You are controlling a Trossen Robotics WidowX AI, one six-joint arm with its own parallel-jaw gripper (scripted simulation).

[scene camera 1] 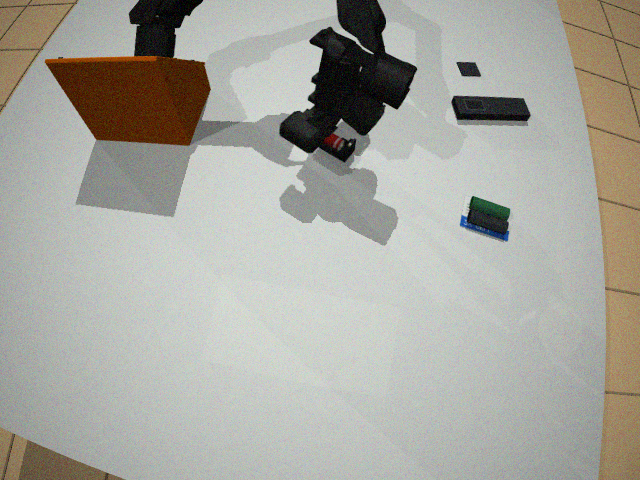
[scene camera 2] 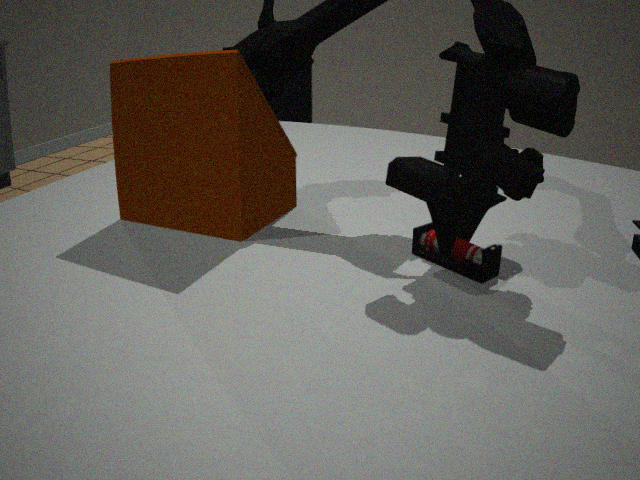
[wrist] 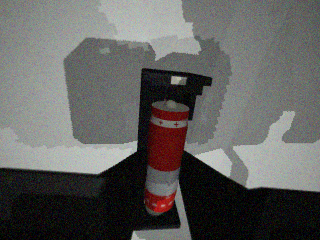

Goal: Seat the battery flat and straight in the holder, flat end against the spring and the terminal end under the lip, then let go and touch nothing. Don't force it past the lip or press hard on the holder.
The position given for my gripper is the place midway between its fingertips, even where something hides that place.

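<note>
You can see my gripper (scene camera 2: 451,253) (scene camera 1: 322,138) (wrist: 163,155). There's a battery too, and I see it (scene camera 2: 462,250) and again (wrist: 168,124). Then I see a long black slab (scene camera 1: 466,107) as well.
</note>
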